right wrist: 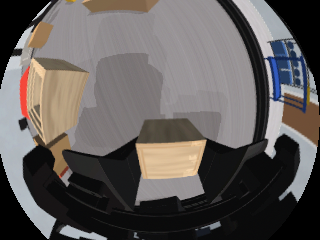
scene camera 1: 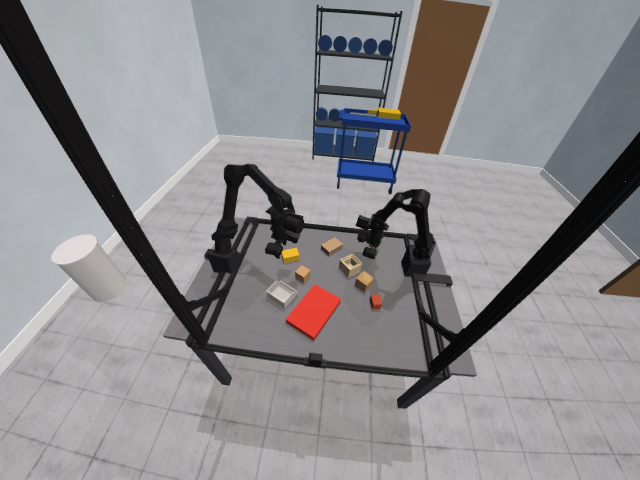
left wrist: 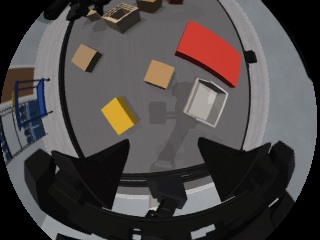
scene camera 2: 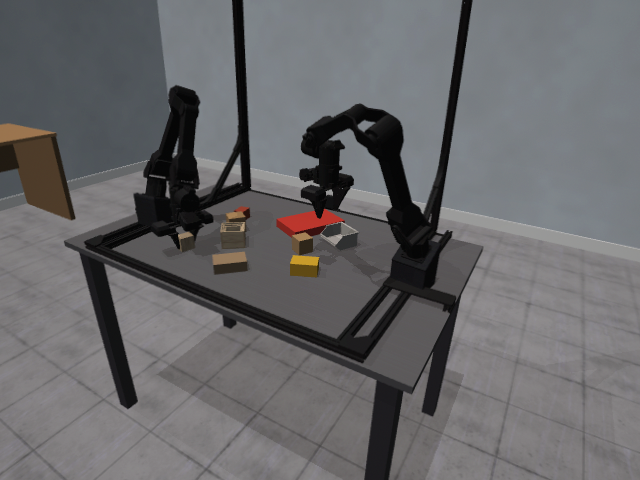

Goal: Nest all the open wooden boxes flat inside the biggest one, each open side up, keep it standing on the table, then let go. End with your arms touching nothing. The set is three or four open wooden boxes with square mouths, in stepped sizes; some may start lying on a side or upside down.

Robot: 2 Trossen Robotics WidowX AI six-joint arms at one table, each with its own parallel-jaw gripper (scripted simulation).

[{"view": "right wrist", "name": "my right gripper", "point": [166,136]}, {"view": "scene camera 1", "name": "red slab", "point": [311,314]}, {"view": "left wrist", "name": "my left gripper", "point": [164,142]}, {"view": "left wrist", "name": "red slab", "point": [198,45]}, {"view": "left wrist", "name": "yellow block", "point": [121,118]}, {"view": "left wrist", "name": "white tray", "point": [207,103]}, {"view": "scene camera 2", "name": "my left gripper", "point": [327,213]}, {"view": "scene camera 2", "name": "my right gripper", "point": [185,247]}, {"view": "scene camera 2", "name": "red slab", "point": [308,222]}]
